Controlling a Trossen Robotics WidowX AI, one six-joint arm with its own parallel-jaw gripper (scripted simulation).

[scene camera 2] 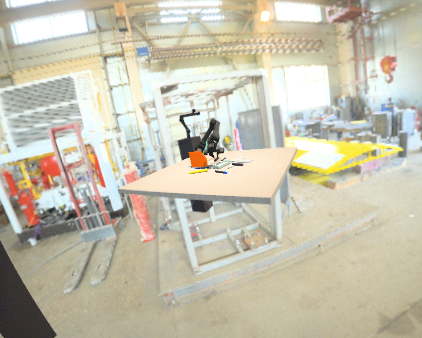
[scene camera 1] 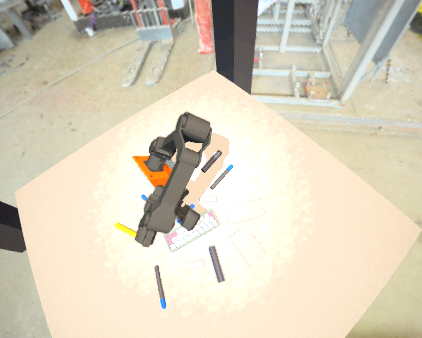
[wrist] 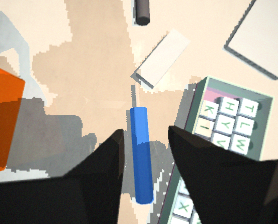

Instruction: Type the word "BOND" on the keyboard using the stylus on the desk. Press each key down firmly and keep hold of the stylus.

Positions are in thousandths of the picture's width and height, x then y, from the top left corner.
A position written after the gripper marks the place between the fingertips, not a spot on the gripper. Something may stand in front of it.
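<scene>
From the wrist view you'd get the gripper (wrist: 527,596), and there's a blue stylus (wrist: 520,873) as well.
</scene>
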